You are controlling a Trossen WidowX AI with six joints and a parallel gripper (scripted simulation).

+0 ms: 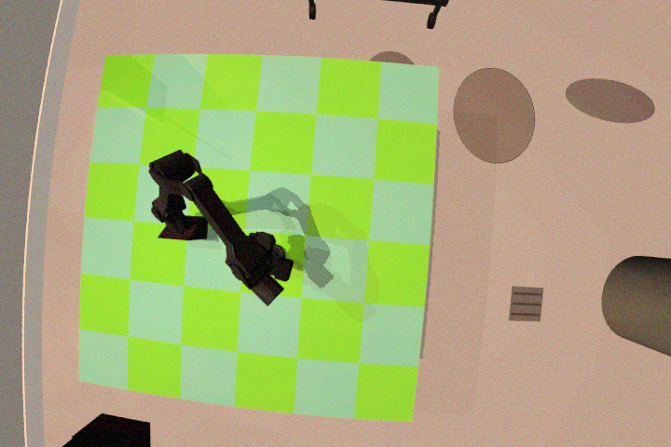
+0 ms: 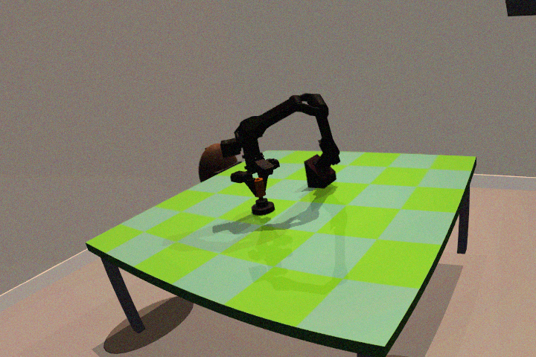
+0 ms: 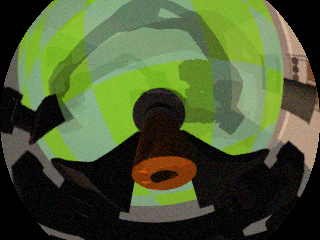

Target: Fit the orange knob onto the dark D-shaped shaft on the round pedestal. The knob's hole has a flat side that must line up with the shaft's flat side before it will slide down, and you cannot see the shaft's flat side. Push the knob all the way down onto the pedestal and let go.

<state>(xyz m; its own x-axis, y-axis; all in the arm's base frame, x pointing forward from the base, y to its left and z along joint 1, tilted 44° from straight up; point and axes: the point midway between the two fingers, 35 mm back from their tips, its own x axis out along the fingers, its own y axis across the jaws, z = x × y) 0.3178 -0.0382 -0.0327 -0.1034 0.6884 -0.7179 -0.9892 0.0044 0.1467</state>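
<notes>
My gripper tip is now 20 mm below the orange knob. Round my gripper tip: dark round pedestal: 40 mm below.
</notes>
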